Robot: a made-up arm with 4 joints.
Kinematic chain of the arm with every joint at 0, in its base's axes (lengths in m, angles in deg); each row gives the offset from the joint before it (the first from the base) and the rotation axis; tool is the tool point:
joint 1: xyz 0 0 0.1 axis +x
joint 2: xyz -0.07 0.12 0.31 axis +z
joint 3: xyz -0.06 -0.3 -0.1 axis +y
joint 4: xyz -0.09 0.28 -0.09 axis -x
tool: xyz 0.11 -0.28 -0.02
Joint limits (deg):
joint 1: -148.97..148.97
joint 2: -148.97..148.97
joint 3: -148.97..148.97
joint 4: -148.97..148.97
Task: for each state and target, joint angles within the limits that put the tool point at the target. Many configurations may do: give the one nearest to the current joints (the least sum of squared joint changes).
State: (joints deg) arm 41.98 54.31 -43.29 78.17
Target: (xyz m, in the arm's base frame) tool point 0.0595 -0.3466 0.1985
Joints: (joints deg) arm 71.25 79.25 -26.23 65.81
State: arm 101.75 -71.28 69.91 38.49
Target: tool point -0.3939 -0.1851 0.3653
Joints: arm 90.89 -80.90 86.25 -5.99
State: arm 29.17 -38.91 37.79 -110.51
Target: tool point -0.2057 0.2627 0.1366
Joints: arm 39.91 -28.25 20.44 -95.81
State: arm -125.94 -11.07 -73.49 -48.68
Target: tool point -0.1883 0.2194 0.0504
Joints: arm -148.97 -40.96 -63.80 -11.16
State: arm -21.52 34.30 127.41 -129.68
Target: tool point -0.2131 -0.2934 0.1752
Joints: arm 11.92 77.32 81.07 -101.12
